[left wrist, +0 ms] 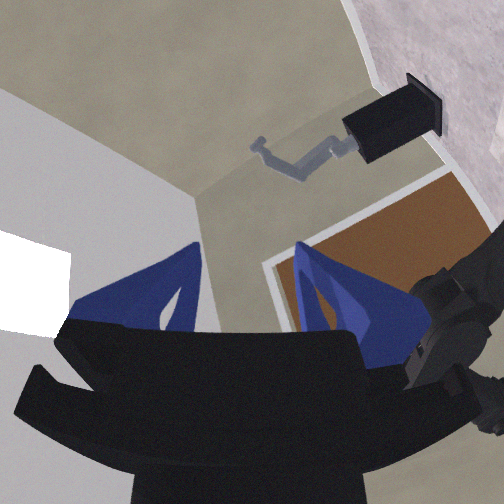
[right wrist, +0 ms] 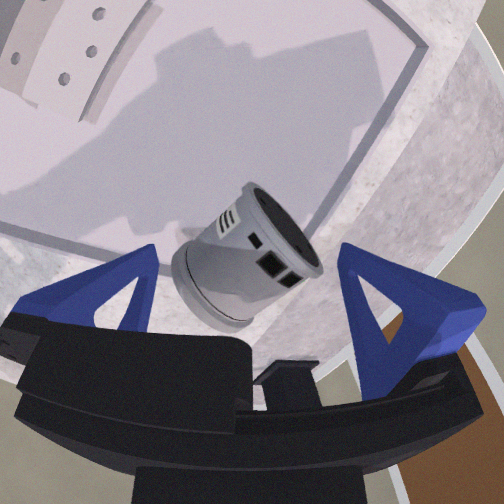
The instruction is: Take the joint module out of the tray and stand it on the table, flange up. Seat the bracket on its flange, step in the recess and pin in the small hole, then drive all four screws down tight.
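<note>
In the right wrist view the grey cylindrical joint module [right wrist: 245, 265] lies tilted, its dark-recessed end facing up and to the right, at the corner of the pale tray [right wrist: 225, 115]. My right gripper [right wrist: 247, 270] is open, one blue finger on each side of the module, with a small gap on both sides. The pale bracket [right wrist: 60, 45], with several small holes, lies at the top left in the tray. My left gripper [left wrist: 247, 247] is open and empty, pointing away from the table at the room walls. No screws are visible.
The speckled table top [right wrist: 430, 165] ends in a white edge at the right. In the left wrist view a black camera on a grey mount [left wrist: 390, 120], a brown panel [left wrist: 400, 235] and the dark body of the other arm [left wrist: 460, 325] show.
</note>
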